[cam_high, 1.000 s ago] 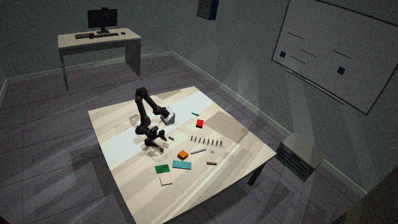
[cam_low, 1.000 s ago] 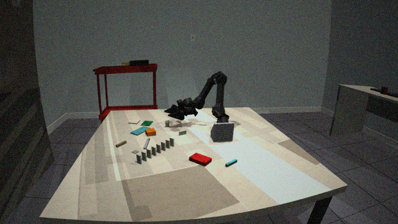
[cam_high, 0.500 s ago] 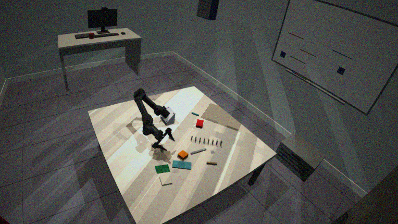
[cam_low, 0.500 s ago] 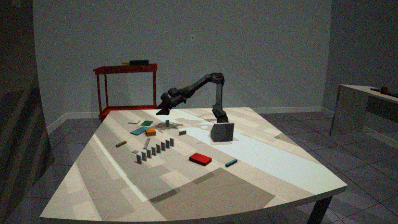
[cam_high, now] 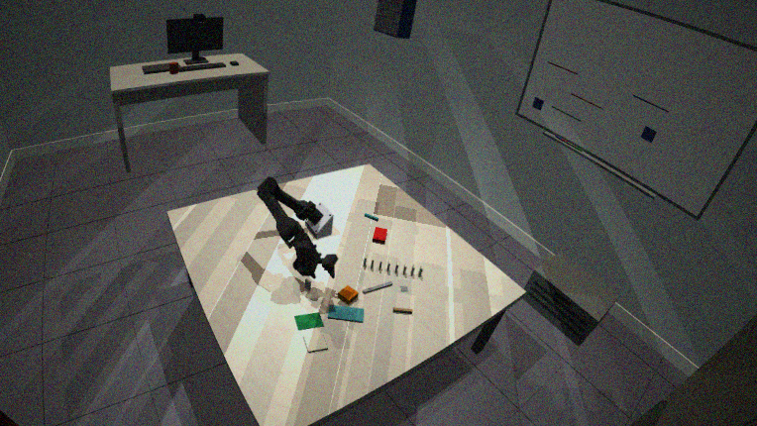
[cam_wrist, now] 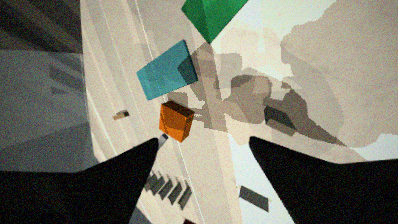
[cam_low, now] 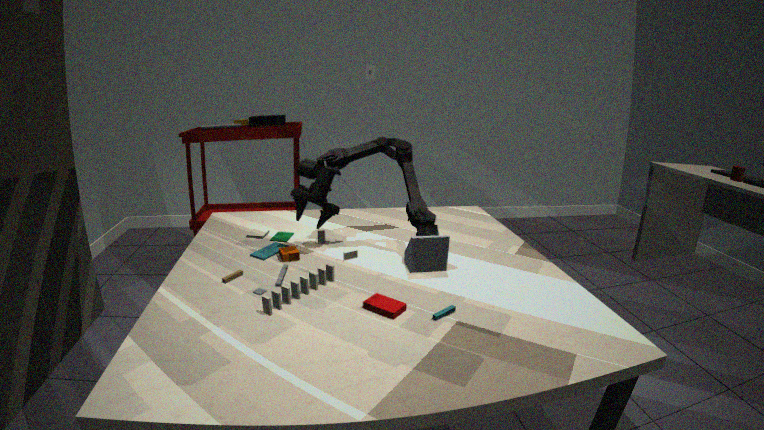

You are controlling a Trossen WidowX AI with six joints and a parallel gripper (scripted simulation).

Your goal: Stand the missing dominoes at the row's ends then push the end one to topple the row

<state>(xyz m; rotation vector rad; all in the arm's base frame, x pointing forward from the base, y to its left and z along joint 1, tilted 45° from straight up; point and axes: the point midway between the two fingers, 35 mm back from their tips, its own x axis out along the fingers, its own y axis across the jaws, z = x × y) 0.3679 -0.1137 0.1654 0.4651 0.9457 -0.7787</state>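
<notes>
The orange block is 8 cm to the left of my gripper tip, 7 cm below it and 7 cm ahead of it. From my gripper tip the other things lie so: teal card (14 cm ahead, 8 cm below, 2 cm to the left); then long grey bar (22 cm to the left, 9 cm ahead, 8 cm below); then green card (12 cm to the right, 10 cm ahead, 9 cm below).
</notes>
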